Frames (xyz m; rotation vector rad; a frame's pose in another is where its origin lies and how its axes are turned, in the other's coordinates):
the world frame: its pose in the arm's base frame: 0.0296 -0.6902 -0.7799 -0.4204 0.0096 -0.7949
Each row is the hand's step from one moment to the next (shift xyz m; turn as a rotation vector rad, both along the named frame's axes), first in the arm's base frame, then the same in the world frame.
Working: the arm's base frame: its pose in the world frame: -0.3845 0.1208 0.9607 0.4204 -0.0096 0.7949

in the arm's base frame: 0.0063 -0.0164 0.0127 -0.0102 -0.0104 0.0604
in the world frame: 0.0177 -0.0105 0.0067 0.0090 -0.0358 0.0500
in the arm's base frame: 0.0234 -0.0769 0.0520 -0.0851 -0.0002 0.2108
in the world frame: 0.0775 -0.0509 0.0237 -0.0287 -0.1368 0.1793
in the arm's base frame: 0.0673 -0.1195 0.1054 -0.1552 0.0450 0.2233
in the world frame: 0.1459 -0.0669 0.0645 -0.1076 -0.1616 0.1956
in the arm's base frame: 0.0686 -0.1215 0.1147 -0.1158 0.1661 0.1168
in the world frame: 0.1496 -0.0706 0.0725 -0.1796 -0.0197 0.1483
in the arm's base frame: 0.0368 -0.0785 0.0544 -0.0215 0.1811 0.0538
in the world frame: 0.0884 -0.0436 0.0275 -0.1329 0.0780 0.1115
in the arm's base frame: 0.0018 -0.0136 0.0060 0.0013 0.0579 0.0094
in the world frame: 0.0116 -0.0094 0.0009 -0.0379 0.0335 0.0298
